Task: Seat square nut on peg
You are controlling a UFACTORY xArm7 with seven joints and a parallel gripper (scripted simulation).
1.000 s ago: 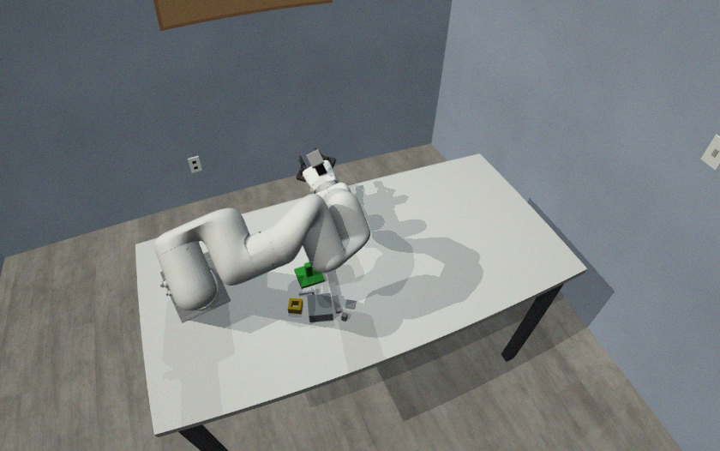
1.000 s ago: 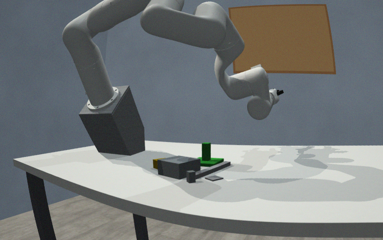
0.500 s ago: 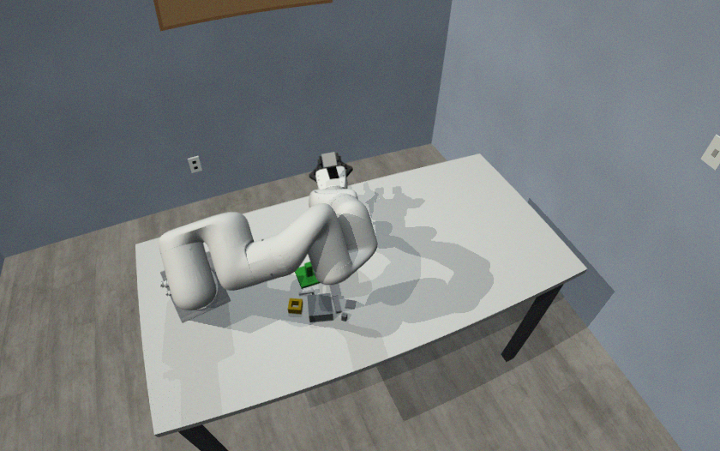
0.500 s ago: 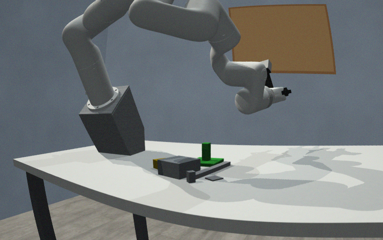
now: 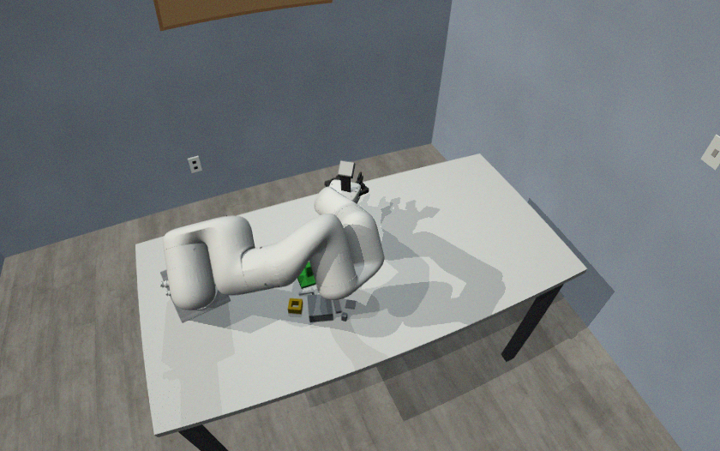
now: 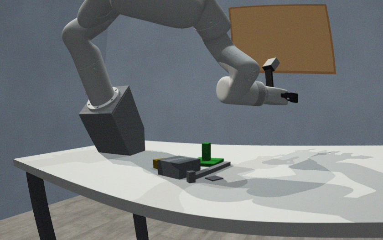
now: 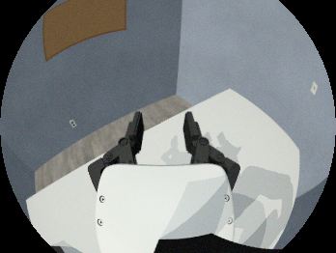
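Now: hand 360 mm to the left of the grey block, 210 mm past it and 170 mm above it. Round my hand: small cube (410 mm to the right, 180 mm below, 140 mm behind); then flat tile (370 mm to the right, 190 mm below, 110 mm behind); then long bar (310 mm to the right, 180 mm below, 150 mm behind).
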